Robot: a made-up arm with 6 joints. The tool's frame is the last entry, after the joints.
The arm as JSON. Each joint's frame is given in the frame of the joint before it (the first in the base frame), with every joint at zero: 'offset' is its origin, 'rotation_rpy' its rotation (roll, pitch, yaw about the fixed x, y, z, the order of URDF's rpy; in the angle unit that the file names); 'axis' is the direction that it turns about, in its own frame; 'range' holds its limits. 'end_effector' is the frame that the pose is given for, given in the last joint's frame.
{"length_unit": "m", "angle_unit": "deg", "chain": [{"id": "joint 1", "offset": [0.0, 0.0, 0.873], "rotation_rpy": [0.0, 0.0, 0.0], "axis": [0.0, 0.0, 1.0], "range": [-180.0, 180.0]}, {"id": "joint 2", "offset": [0.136, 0.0, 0.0], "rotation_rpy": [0.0, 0.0, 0.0], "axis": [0.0, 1.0, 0.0], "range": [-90.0, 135.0]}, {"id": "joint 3", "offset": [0.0, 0.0, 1.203], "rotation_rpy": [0.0, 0.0, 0.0], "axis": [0.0, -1.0, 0.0], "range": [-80.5, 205.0]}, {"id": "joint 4", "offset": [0.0, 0.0, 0.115], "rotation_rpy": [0.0, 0.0, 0.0], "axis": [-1.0, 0.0, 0.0], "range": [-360.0, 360.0]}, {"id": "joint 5", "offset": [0.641, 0.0, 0.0], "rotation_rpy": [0.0, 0.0, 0.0], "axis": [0.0, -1.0, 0.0], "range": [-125.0, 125.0]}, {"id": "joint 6", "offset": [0.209, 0.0, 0.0], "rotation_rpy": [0.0, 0.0, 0.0], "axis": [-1.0, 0.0, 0.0], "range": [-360.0, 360.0]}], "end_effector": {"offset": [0.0, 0.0, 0.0], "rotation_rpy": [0.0, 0.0, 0.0]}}
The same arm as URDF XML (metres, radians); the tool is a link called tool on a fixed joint. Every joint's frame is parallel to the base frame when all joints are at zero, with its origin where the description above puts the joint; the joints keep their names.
<robot name="arm">
  <link name="base"/>
  <link name="link1"/>
  <link name="link2"/>
  <link name="link3"/>
  <link name="link4"/>
  <link name="link5"/>
  <link name="link6"/>
  <link name="tool"/>
  <joint name="joint 1" type="revolute">
    <parent link="base"/>
    <child link="link1"/>
    <origin xyz="0 0 0.873" rpy="0 0 0"/>
    <axis xyz="0 0 1"/>
    <limit lower="-3.1416" upper="3.1416"/>
  </joint>
  <joint name="joint 2" type="revolute">
    <parent link="link1"/>
    <child link="link2"/>
    <origin xyz="0.136 0 0" rpy="0 0 0"/>
    <axis xyz="0 1 0"/>
    <limit lower="-1.5708" upper="2.3562"/>
  </joint>
  <joint name="joint 3" type="revolute">
    <parent link="link2"/>
    <child link="link3"/>
    <origin xyz="0 0 1.203" rpy="0 0 0"/>
    <axis xyz="0 -1 0"/>
    <limit lower="-1.405" upper="3.5779"/>
  </joint>
  <joint name="joint 4" type="revolute">
    <parent link="link3"/>
    <child link="link4"/>
    <origin xyz="0 0 0.115" rpy="0 0 0"/>
    <axis xyz="-1 0 0"/>
    <limit lower="-6.2832" upper="6.2832"/>
  </joint>
  <joint name="joint 5" type="revolute">
    <parent link="link4"/>
    <child link="link5"/>
    <origin xyz="0.641 0 0" rpy="0 0 0"/>
    <axis xyz="0 -1 0"/>
    <limit lower="-2.1817" upper="2.1817"/>
  </joint>
  <joint name="joint 6" type="revolute">
    <parent link="link5"/>
    <child link="link6"/>
    <origin xyz="0.209 0 0" rpy="0 0 0"/>
    <axis xyz="-1 0 0"/>
    <limit lower="-6.2832" upper="6.2832"/>
  </joint>
  <joint name="tool_fixed" type="fixed">
    <parent link="link6"/>
    <child link="tool"/>
    <origin xyz="0 0 0" rpy="0 0 0"/>
  </joint>
</robot>

